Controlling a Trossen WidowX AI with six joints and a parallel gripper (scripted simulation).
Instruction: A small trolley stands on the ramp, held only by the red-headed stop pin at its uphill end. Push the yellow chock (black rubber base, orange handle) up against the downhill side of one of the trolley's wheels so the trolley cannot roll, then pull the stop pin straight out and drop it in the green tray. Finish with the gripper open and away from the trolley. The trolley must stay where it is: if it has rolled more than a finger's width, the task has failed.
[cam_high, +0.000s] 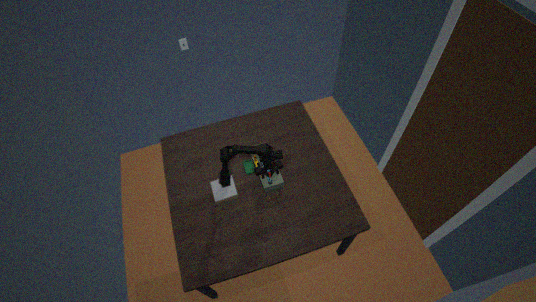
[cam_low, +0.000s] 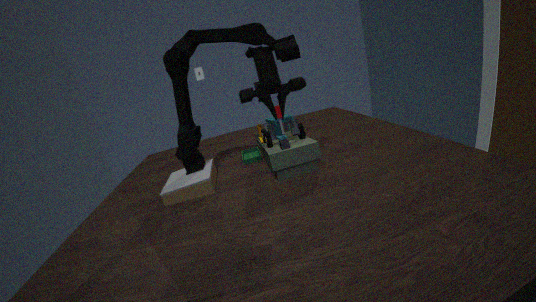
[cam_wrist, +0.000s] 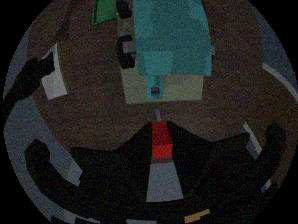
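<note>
The green tray is 230 mm to the left of my gripper tip, 180 mm below it and 110 mm behind it. The rest, counted from my gripper tip: grey-green ramp block (130 mm below, 120 mm to the left, 20 mm ahead); trolley (120 mm to the left, 60 mm below, 20 mm ahead); red-headed stop pin (right at my gripper tip).
</note>
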